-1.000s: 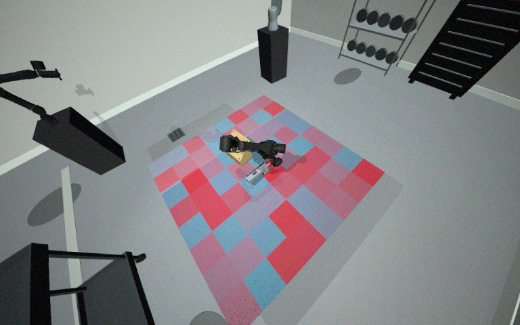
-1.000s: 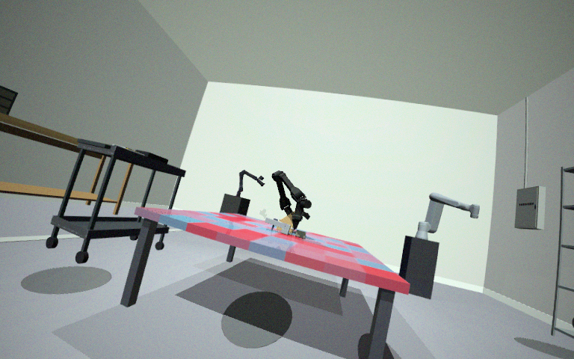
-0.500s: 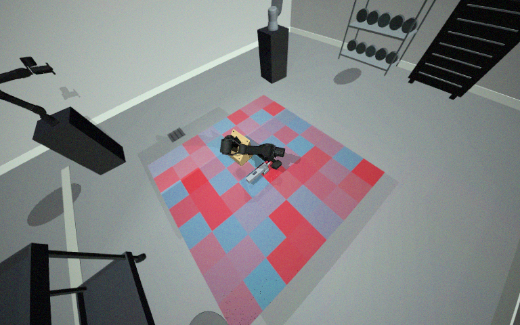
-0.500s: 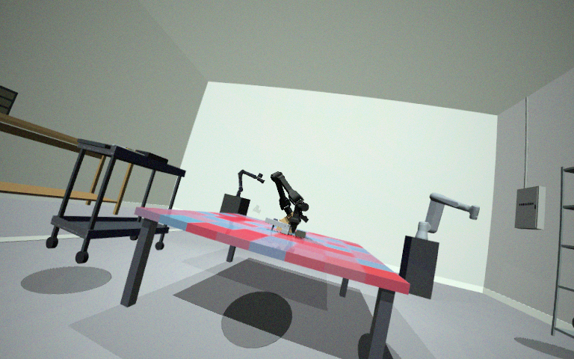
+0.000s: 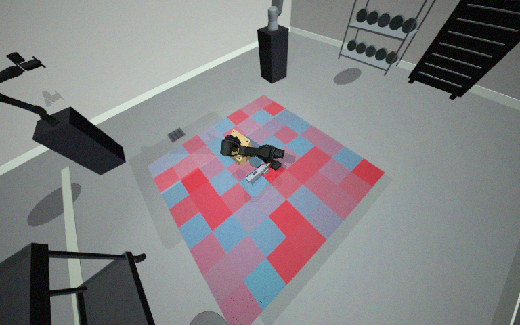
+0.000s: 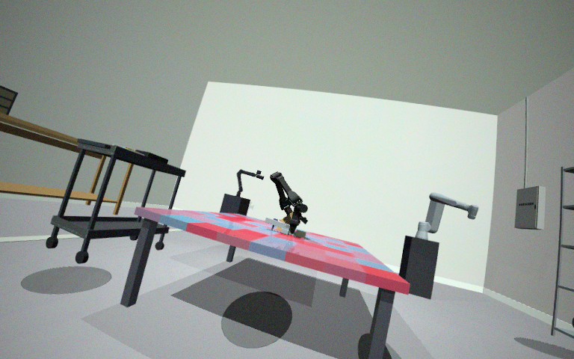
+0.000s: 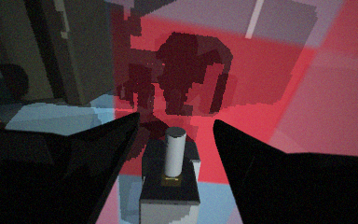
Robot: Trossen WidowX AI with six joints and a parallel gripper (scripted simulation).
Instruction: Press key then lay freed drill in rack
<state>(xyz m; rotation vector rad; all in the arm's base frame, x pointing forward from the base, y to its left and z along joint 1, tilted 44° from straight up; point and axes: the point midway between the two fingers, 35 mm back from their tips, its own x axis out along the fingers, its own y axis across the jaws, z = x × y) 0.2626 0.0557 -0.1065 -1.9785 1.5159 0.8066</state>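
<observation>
The drill lies 10 mm ahead of my gripper tip, 50 mm to the right of it and 40 mm above it. From my gripper tip the other things lie so: rack 80 mm behind, 40 mm to the left.
</observation>
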